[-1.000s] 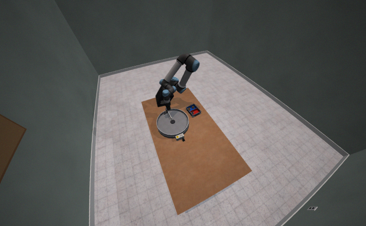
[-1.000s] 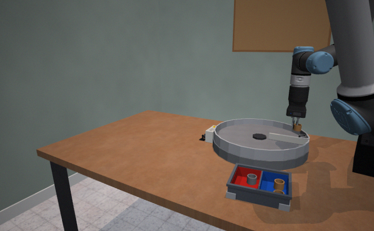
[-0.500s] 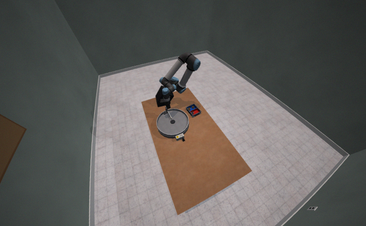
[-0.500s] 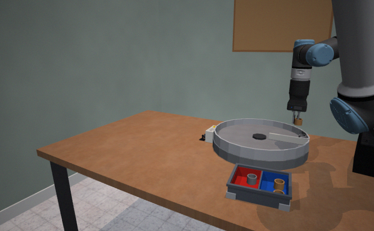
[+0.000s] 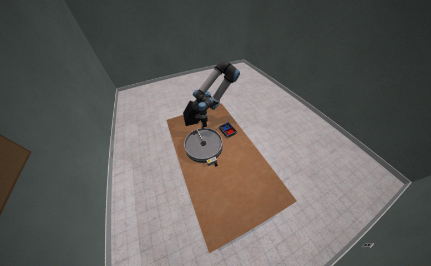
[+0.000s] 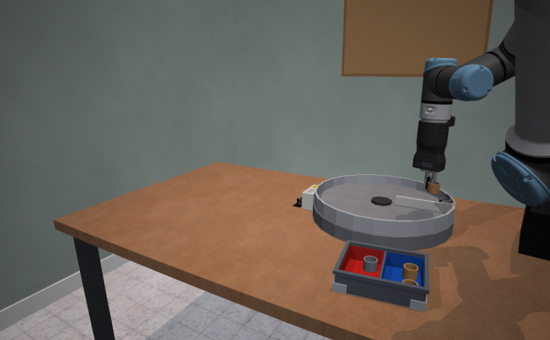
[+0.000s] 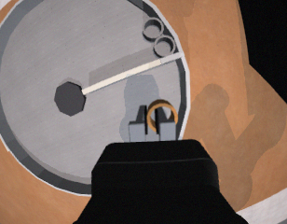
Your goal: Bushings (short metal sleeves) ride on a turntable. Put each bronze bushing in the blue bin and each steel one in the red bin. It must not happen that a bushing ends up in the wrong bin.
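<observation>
Right now the bin is 300 mm to the left of my hand, 130 mm below it and 10 mm ahead of it. From my hand the other things lie so: grey turntable (140 mm ahead, 100 mm below, 30 mm to the right).
</observation>
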